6 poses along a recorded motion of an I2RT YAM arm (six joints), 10 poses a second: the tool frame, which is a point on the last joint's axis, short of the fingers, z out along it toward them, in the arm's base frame.
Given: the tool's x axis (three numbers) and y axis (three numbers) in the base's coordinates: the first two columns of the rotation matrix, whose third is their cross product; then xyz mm.
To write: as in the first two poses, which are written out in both.
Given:
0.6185 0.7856 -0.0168 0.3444 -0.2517 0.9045 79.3 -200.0 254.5
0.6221 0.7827 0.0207 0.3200 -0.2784 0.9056 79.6 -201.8 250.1
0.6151 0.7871 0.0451 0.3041 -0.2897 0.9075 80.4 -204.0 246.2
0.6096 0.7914 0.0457 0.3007 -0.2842 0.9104 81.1 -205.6 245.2
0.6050 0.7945 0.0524 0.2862 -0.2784 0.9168 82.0 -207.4 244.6
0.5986 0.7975 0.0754 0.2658 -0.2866 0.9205 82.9 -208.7 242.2
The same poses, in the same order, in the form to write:
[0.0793 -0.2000 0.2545], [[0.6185 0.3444 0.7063], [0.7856 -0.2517 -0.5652], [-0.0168 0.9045 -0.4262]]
[0.0796 -0.2018 0.2501], [[0.6221 0.3200 0.7146], [0.7827 -0.2784 -0.5567], [0.0207 0.9056 -0.4237]]
[0.0804 -0.2040 0.2462], [[0.6151 0.3041 0.7274], [0.7871 -0.2897 -0.5445], [0.0451 0.9075 -0.4176]]
[0.0811 -0.2056 0.2452], [[0.6096 0.3007 0.7335], [0.7914 -0.2842 -0.5412], [0.0457 0.9104 -0.4112]]
[0.0820 -0.2074 0.2446], [[0.6050 0.2862 0.7430], [0.7945 -0.2784 -0.5397], [0.0524 0.9168 -0.3958]]
[0.0829 -0.2087 0.2422], [[0.5986 0.2658 0.7557], [0.7975 -0.2866 -0.5310], [0.0754 0.9205 -0.3835]]

